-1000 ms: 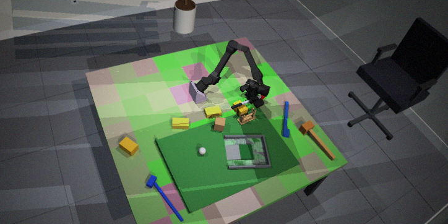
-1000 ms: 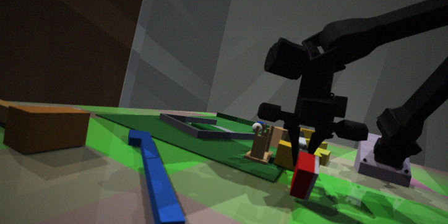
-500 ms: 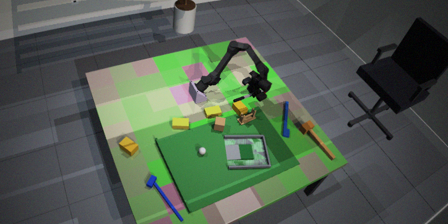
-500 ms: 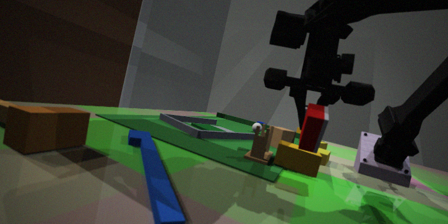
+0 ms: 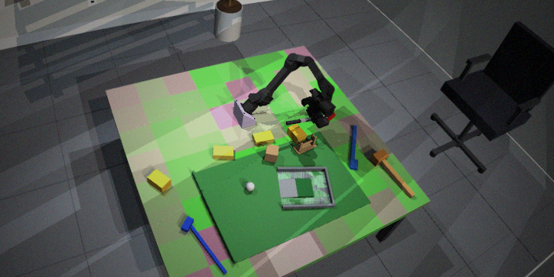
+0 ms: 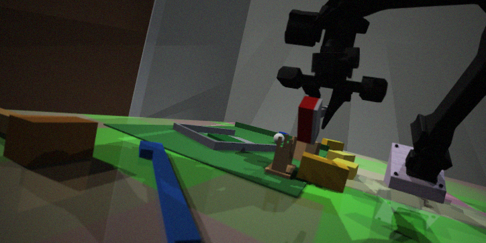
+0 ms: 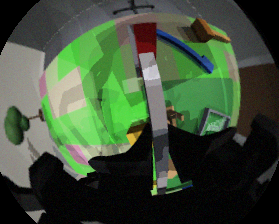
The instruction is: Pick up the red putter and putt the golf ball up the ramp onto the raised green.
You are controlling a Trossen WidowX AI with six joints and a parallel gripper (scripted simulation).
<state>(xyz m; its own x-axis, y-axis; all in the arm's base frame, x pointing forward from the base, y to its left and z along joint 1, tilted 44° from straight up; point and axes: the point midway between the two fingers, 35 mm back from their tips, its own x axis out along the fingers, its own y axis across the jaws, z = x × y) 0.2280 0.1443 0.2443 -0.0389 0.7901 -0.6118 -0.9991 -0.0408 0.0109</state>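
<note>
My gripper tip is now 20 mm to the left of the red putter and 30 mm below it. The rest, counted from my gripper tip: wooden stand: 60 mm ahead, 60 mm to the right, 70 mm below; then white golf ball: 200 mm ahead, 430 mm to the right, 90 mm below; then tan cube: 60 mm ahead, 260 mm to the right, 80 mm below.
</note>
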